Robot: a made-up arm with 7 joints. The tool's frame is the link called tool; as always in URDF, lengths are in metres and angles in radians. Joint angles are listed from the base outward. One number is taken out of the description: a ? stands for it. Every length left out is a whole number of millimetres.
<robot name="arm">
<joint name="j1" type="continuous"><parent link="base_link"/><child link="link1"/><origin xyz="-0.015 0.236 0.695" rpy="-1.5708 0 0"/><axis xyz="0 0 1"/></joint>
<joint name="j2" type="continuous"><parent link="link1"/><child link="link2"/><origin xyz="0.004 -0.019 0" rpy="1.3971 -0.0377 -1.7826"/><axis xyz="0 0 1"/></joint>
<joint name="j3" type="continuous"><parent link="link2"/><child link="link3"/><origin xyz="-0.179 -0.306 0" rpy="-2.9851 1.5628 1.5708"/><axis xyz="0 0 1"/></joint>
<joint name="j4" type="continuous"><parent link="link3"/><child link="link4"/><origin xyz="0.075 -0.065 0" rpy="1.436 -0.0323 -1.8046"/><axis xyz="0 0 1"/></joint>
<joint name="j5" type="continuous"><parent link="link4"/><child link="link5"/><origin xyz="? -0.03 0" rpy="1.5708 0 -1.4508"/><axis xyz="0 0 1"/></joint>
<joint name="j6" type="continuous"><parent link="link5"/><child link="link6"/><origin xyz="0.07 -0.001 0" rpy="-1.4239 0.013 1.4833"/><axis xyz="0 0 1"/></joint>
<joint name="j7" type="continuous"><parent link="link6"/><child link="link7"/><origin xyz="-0.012 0.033 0" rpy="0.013 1.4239 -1.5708"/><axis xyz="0 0 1"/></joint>
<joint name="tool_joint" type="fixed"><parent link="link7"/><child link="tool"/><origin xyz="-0.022 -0.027 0" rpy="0 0 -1.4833"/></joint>
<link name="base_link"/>
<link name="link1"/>
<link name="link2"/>
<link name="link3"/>
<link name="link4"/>
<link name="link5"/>
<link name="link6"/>
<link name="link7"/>
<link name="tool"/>
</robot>
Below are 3 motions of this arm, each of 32 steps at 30 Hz.
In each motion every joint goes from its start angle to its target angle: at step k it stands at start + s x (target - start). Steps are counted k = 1, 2, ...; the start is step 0. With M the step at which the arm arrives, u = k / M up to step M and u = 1 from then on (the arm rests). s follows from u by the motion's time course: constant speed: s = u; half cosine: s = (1 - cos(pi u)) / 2; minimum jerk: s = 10 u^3 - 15 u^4 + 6 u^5.
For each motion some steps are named. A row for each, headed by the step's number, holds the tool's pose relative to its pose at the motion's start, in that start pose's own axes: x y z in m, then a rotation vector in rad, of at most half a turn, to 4 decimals.
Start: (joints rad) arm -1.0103 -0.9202 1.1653 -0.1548 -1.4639 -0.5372 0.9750
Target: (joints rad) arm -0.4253 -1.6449 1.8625 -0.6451 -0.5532 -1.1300 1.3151
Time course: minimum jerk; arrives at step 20
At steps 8, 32:
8: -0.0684 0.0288 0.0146 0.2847 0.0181 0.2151
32: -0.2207 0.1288 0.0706 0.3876 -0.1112 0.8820

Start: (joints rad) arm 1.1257 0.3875 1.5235 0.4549 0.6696 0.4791 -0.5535
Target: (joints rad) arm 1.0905 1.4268 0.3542 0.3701 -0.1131 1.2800 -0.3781
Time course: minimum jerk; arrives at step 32
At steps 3, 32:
3: 0.0007 -0.0007 -0.0005 0.0046 -0.0013 0.0059
32: 0.1651 -0.1653 0.0266 0.1261 -0.0190 0.8957

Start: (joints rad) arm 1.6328 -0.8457 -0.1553 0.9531 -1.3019 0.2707 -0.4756
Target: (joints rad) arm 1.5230 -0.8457 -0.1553 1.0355 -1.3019 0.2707 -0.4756
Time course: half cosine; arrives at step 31
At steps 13, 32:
13: 0.0067 0.0210 0.0016 0.0435 -0.0341 -0.0134
32: 0.0186 0.0556 0.0065 0.1150 -0.0912 -0.0382

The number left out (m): 0.105
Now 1 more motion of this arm.
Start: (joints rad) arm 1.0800 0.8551 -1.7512 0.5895 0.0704 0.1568 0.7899
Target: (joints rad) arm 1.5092 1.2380 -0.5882 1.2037 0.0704 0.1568 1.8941
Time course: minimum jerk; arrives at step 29
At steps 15, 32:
15: -0.1532 -0.0614 -0.0095 -0.2871 0.5201 0.1461
32: -0.3453 -0.0742 0.0827 -0.2176 1.1863 0.2073

